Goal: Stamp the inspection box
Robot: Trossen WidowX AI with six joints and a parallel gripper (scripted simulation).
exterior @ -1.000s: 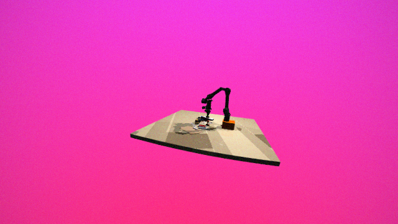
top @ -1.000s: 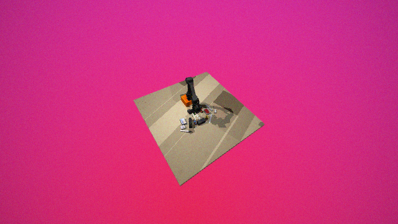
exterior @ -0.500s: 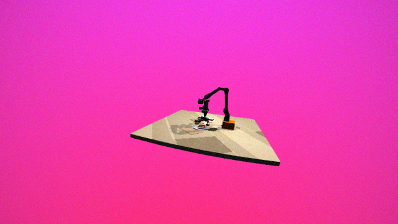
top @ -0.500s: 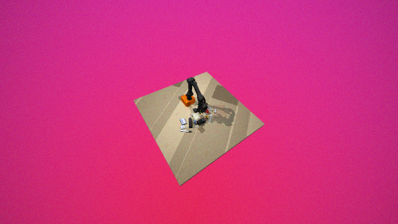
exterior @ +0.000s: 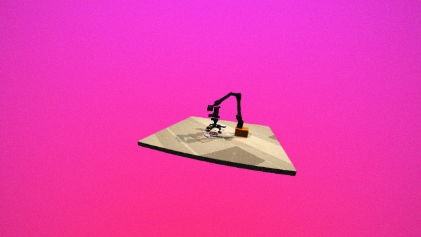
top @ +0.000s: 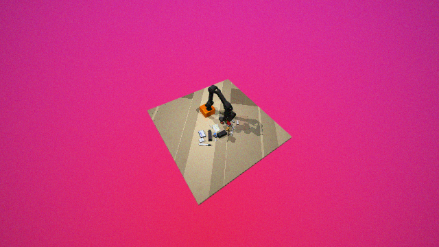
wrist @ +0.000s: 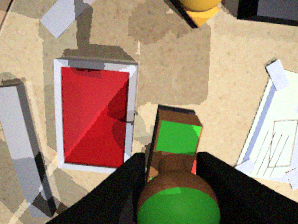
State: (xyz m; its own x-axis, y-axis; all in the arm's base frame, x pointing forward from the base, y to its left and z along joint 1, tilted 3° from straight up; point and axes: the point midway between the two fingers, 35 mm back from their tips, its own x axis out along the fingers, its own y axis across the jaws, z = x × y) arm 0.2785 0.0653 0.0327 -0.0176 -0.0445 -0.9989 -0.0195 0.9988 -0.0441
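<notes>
Right now the ink pad is 9 cm below my gripper tip, 5 cm to the left of it and 1 cm behind it. The rest, counted from my gripper tip: stamp (7 cm below, 6 cm behind, 2 cm to the right); then white card (11 cm to the right, 9 cm below, 2 cm behind); then stamp with blue knob (19 cm to the right, 7 cm below, 7 cm ahead).
</notes>
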